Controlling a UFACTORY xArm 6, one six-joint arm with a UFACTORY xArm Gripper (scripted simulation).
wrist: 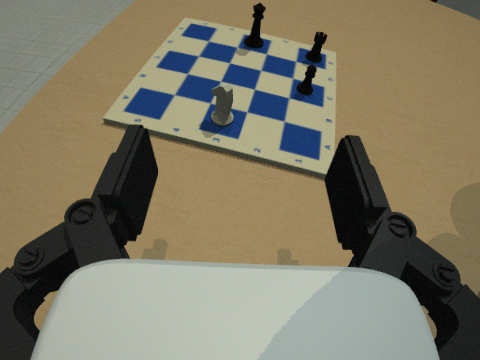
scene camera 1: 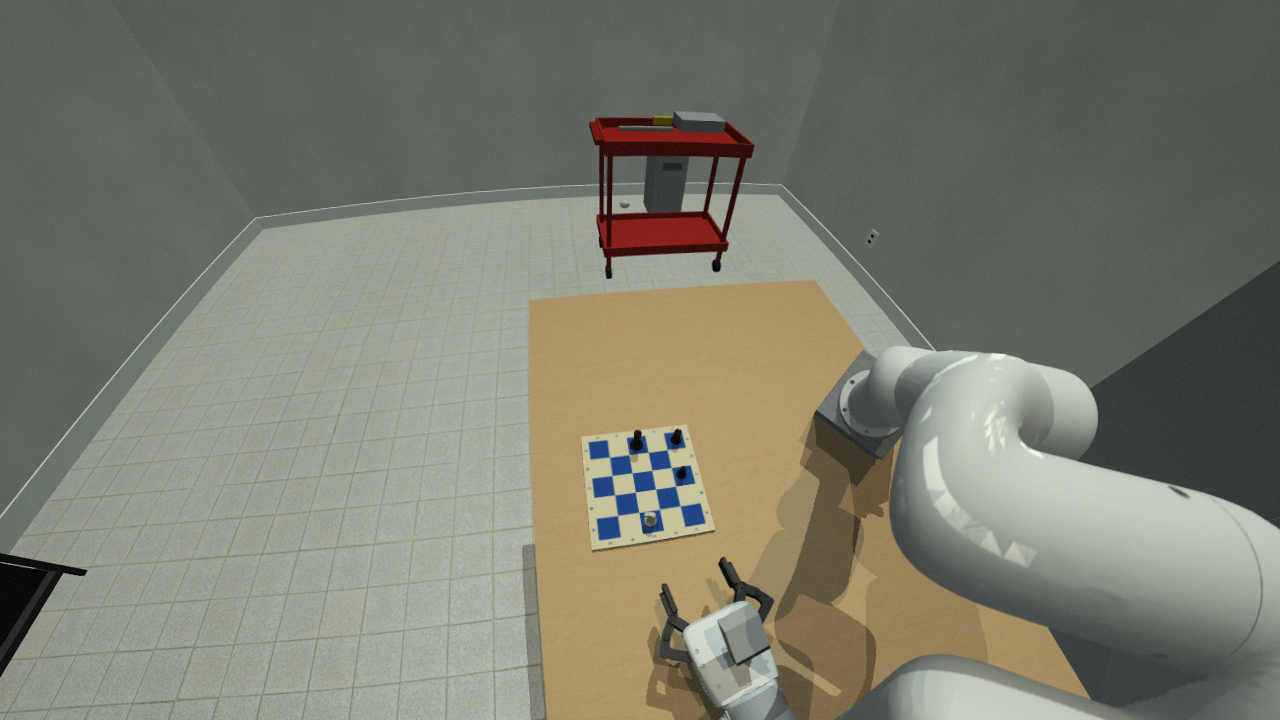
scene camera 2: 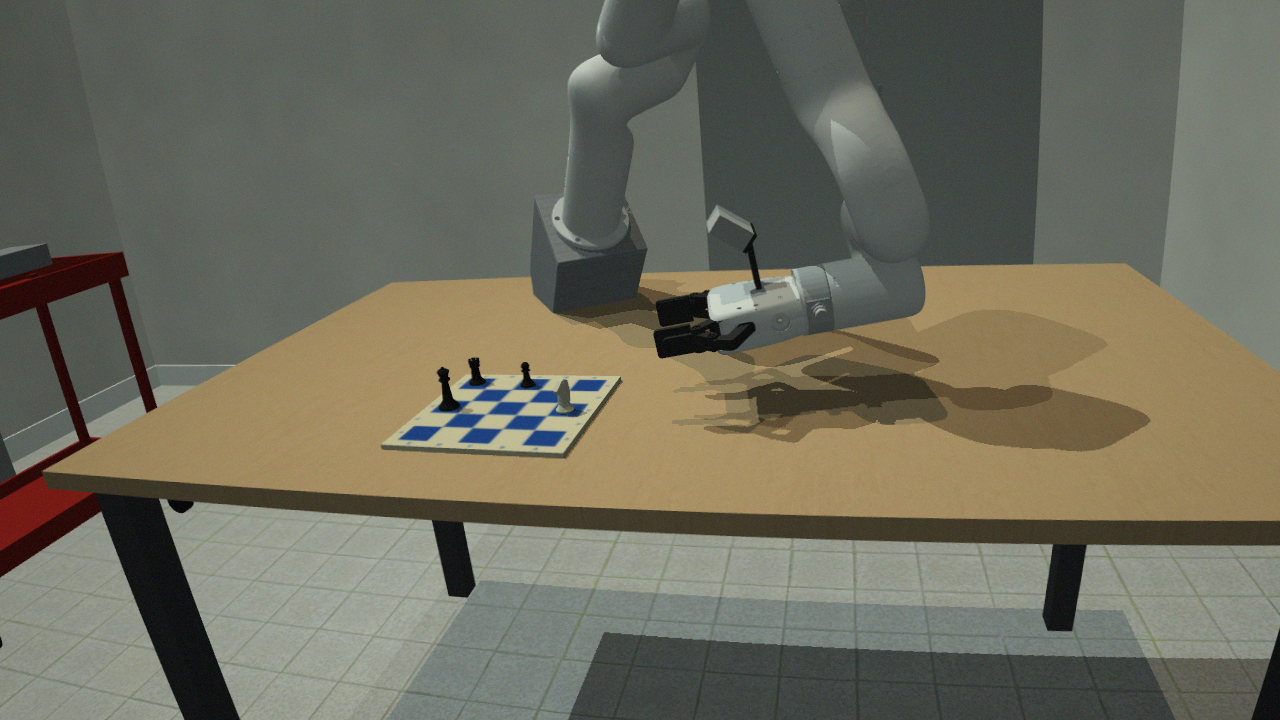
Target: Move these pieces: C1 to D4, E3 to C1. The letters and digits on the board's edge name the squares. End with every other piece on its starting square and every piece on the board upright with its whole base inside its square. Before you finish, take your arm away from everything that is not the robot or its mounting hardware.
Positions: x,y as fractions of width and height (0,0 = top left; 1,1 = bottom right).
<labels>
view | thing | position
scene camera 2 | gripper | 0.51,0.46
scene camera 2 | blue-and-cream chessboard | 0.39,0.58
</labels>
